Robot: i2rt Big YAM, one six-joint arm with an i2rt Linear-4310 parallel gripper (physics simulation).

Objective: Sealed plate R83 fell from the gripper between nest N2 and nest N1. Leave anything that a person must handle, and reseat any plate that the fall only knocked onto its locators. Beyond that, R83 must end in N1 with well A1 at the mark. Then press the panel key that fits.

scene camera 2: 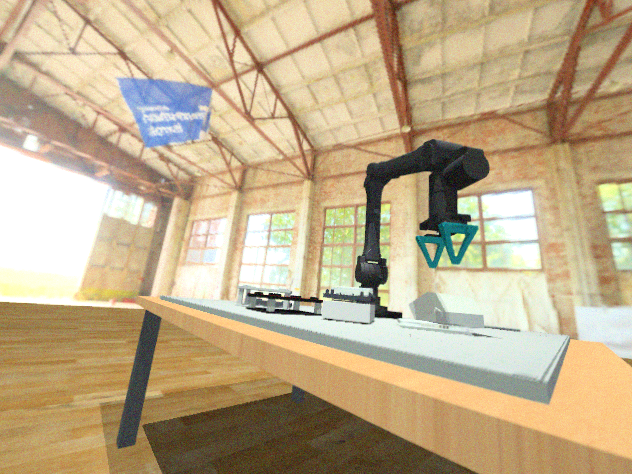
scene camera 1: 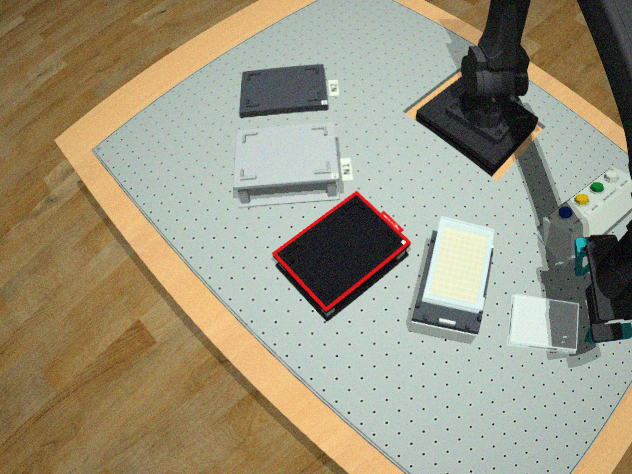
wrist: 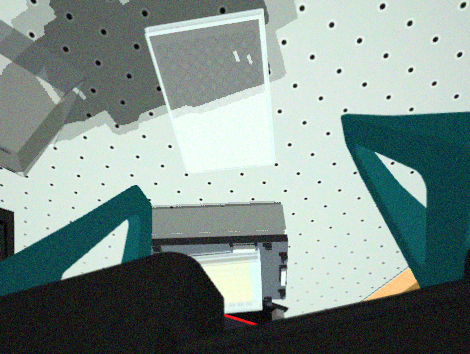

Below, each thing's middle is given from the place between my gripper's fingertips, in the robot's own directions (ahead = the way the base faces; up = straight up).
Labels:
Right now the clear well plate point(scene camera 1: 535, 323) is 10 mm behind my hand, 30 mm to the right of it and 120 mm below it. From my hand the other things lie so: black plate with red outline point(scene camera 1: 342, 248) 110 mm ahead, 350 mm to the right, 90 mm below.

